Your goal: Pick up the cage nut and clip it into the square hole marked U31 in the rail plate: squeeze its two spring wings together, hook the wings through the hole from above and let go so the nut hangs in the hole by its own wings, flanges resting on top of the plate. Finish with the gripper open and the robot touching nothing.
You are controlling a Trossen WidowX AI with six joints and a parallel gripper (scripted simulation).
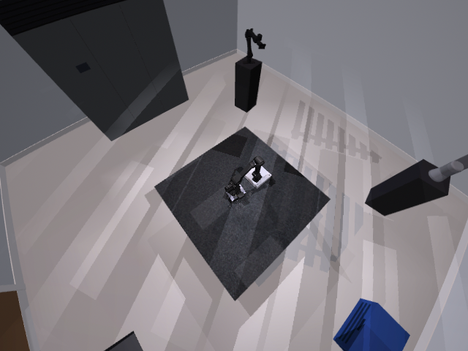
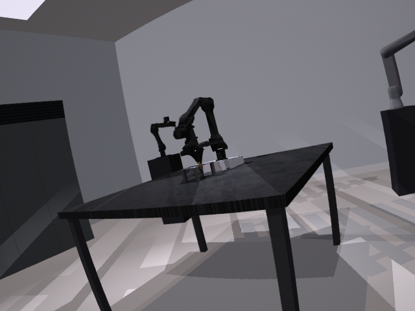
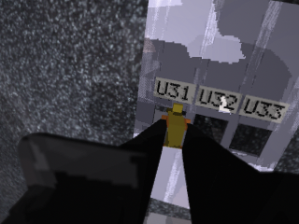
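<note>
Right now my gripper tip is 10 mm above the yellow cage nut.
</note>
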